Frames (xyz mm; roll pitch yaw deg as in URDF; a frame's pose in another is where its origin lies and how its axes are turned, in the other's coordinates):
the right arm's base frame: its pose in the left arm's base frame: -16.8 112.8 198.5 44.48 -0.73 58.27
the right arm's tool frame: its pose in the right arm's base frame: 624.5 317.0 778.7 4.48 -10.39 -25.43
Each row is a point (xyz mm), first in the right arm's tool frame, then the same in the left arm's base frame.
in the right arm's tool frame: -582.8 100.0 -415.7
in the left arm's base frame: -132.3 444.6 852.8
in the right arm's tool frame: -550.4 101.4 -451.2
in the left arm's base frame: -122.6 481.7 823.8
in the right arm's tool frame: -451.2 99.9 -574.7
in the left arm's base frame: -97.9 599.4 720.6
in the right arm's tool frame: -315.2 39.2 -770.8
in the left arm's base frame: -59.8 736.4 519.6
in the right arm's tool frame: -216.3 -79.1 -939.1
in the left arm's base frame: -22.7 801.0 303.8
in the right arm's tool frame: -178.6 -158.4 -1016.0
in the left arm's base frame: -4.7 809.9 188.8
